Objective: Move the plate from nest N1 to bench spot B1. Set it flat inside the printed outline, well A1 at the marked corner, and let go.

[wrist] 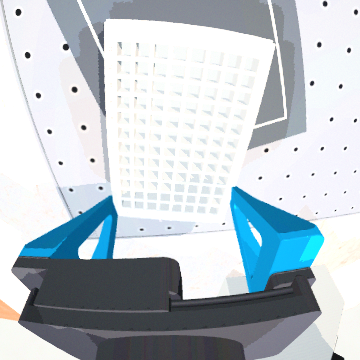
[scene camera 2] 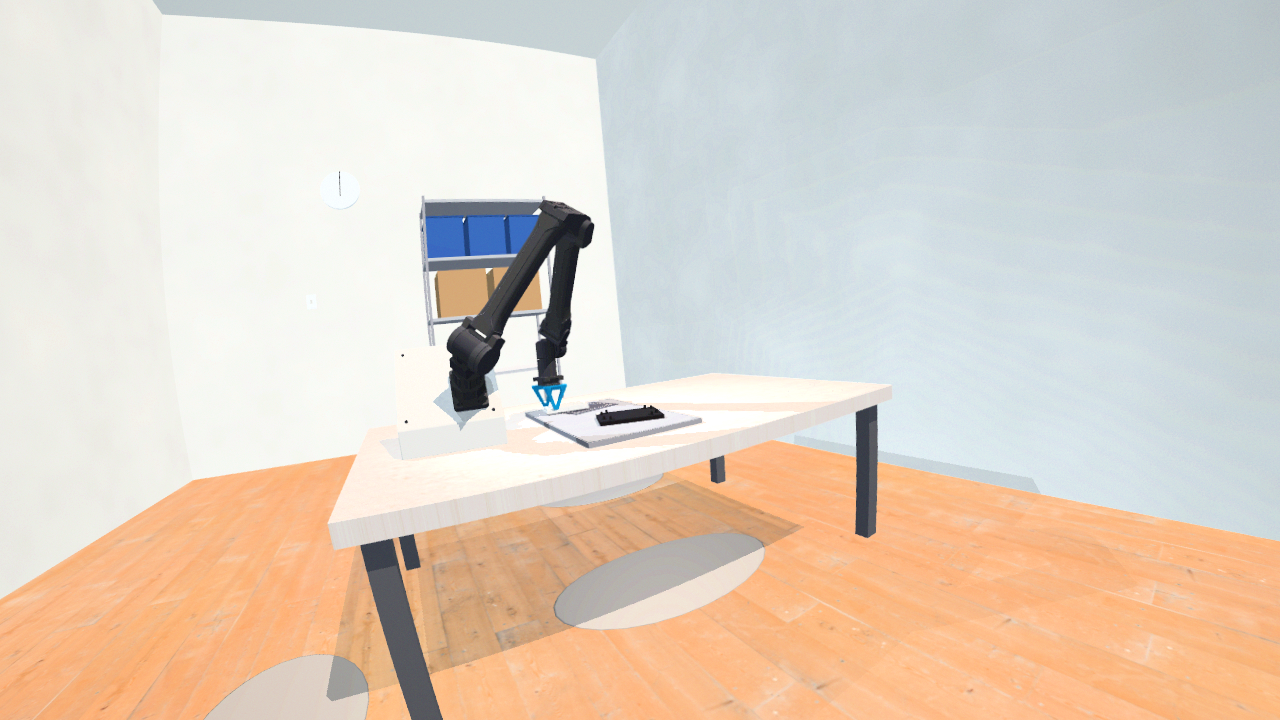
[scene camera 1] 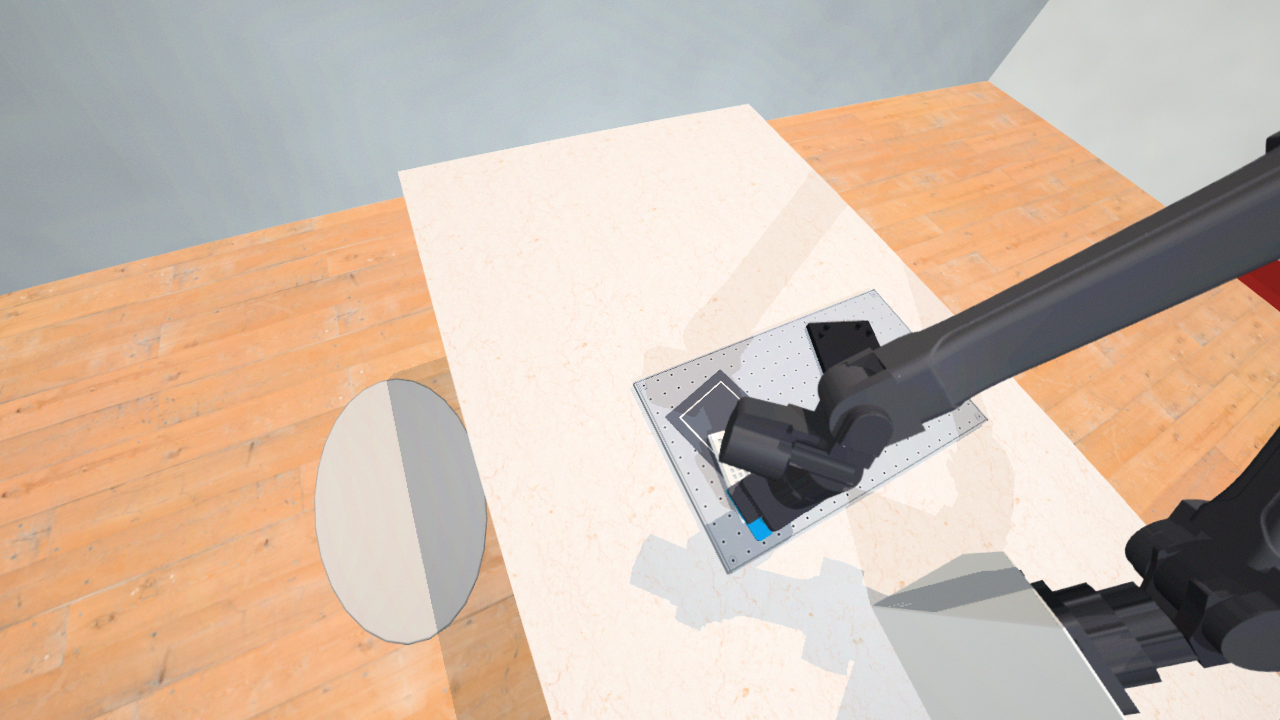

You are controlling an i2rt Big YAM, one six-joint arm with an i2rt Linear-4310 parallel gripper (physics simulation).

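Places are measured from the arm's base along level axes (x ahead, y left, z up), in metres.
Pixels of known places: gripper, fingertip midpoint: point(wrist: 171, 196) point(scene camera 2: 551, 408) point(scene camera 1: 765, 498); arm's base, origin of the base link: point(scene camera 2: 468, 390) point(scene camera 1: 1067, 641).
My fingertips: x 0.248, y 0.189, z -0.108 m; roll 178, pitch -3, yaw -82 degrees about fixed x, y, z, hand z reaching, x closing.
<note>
For each thing: its top centre in the pictures, then the offset to it from my fingertips. Level surfaces: height alone.
- white multi-well plate, middle of its top: point(wrist: 178, 146) point(scene camera 1: 754, 466) point(scene camera 2: 564, 404) 0.044 m ahead, 0.003 m right, 0.008 m up
- perforated grey board, middle of its top: point(scene camera 1: 818, 401) point(scene camera 2: 601, 415) 0.101 m ahead, 0.164 m right, 0.012 m down
- table, its level: 0.026 m down
- black nest, middle of its top: point(scene camera 1: 858, 357) point(scene camera 2: 628, 409) 0.142 m ahead, 0.263 m right, 0.009 m up
The white multi-well plate point(wrist: 175, 117) point(scene camera 1: 735, 475) is held by its near end between the blue fingers of my gripper point(wrist: 171, 196) point(scene camera 2: 551, 408). It looks about level, above the board and partly over the dark pad with the white printed outline point(wrist: 278, 60) point(scene camera 1: 700, 400). In the wrist view, outline lines show past the plate's far left and right sides, and one outline corner shows at right. The plate's near end lies outside the outline. The pad's A1 mark does not show. In scene camera 1 the wrist hides much of the plate.
The perforated grey board point(scene camera 1: 778, 367) point(wrist: 300, 165) point(scene camera 2: 577, 430) lies on the table point(scene camera 1: 554, 268) point(scene camera 2: 760, 394). The black nest point(scene camera 1: 839, 342) point(scene camera 2: 630, 415) stands on the board, beside the arm's wrist in scene camera 1. A shelf rack point(scene camera 2: 483, 206) stands behind the arm.
</note>
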